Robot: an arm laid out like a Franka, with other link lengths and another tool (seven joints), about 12 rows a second.
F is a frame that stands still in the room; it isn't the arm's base.
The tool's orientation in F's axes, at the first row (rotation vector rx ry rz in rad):
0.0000 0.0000 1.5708
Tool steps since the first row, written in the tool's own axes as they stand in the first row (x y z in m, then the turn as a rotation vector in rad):
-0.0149 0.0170 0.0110 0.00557 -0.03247 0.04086
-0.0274 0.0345 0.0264 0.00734 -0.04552 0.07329
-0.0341 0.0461 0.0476 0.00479 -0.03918 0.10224
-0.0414 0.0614 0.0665 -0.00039 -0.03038 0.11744
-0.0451 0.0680 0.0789 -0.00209 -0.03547 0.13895
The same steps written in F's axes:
-0.0170 -0.0149 0.0110 0.03247 0.00557 0.04086
-0.0345 -0.0274 0.0264 0.04552 0.00734 0.07329
-0.0461 -0.0341 0.0476 0.03918 0.00479 0.10224
-0.0614 -0.0414 0.0665 0.03038 -0.00039 0.11744
-0.0680 -0.0451 0.0789 0.03547 -0.00209 0.13895

